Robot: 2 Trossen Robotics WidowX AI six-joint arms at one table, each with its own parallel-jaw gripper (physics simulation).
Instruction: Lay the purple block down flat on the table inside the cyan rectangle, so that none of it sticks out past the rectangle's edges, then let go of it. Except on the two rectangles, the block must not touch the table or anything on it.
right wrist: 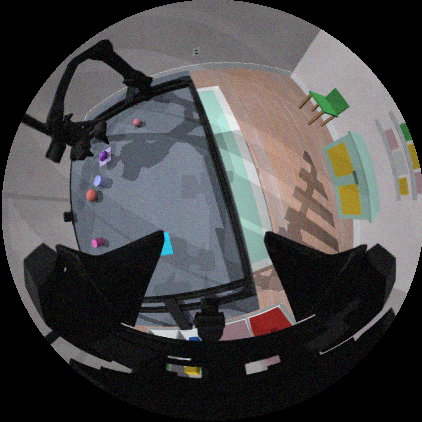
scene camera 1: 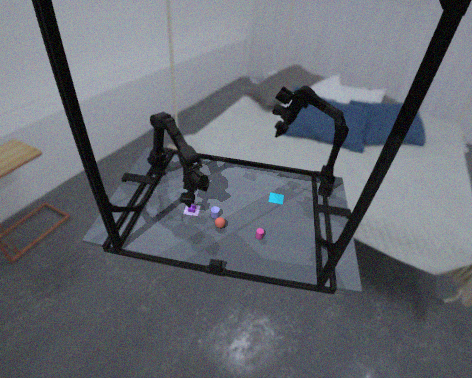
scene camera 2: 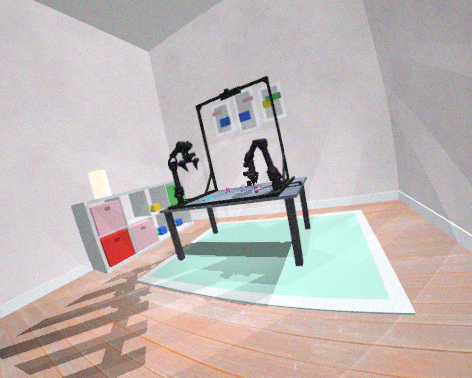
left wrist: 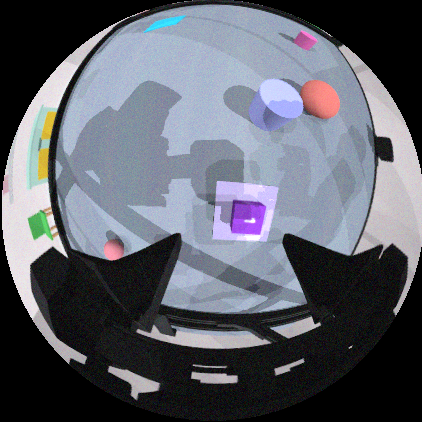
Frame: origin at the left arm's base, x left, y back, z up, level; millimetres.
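Seen in the pictures: left gripper, fingertip midpoint: (right wrist: 100,149) (scene camera 2: 255,184) (left wrist: 233,238); right gripper, fingertip midpoint: (right wrist: 214,236) (scene camera 1: 278,133) (scene camera 2: 192,170); left arm's base at its link origin: (right wrist: 146,92) (scene camera 1: 158,170) (scene camera 2: 277,187); right arm's base at its link origin: (right wrist: 209,304) (scene camera 1: 324,191) (scene camera 2: 181,202).
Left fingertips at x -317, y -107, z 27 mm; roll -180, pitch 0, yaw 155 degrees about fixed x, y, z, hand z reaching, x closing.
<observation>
Offsets run from my left fingertips to a thing's top centre. "spot": to the spot under its first point.
The purple block {dx -19, dy +2, dz -27 mm} (scene camera 1: 192,208) (left wrist: 247,217) (right wrist: 103,156) rests on the lilac rectangle {spot: dx -44, dy +7, dz -44 mm} (scene camera 1: 192,213) (left wrist: 267,194). The cyan rectangle {spot: dx -74, dy -439, dz -45 mm} (scene camera 1: 276,198) (scene camera 2: 209,199) (left wrist: 165,23) (right wrist: 168,245) lies bare, far from the block. My left gripper (scene camera 1: 189,202) (left wrist: 233,238) is open and empty, above the lilac rectangle; in the left wrist view the block shows between the fingertips and slightly beyond them, nearer the finger at the picture's right. My right gripper (scene camera 1: 277,123) (scene camera 2: 192,168) (right wrist: 214,236) is open and empty, high above the table. Its finger hides part of the cyan rectangle in the right wrist view.
A periwinkle cylinder {dx -88, dy -94, dz -5 mm} (scene camera 1: 215,212) (left wrist: 275,102) and a red ball {dx -159, dy -95, dz +4 mm} (scene camera 1: 220,223) (left wrist: 320,99) stand close together near the lilac rectangle. A magenta cylinder {dx -275, dy -243, dz -5 mm} (scene camera 1: 260,233) (left wrist: 305,40) stands farther off. A pink ball {dx +178, dy -27, dz -12 mm} (left wrist: 114,249) (right wrist: 137,122) lies beside my left gripper. A black frame borders the table.
</observation>
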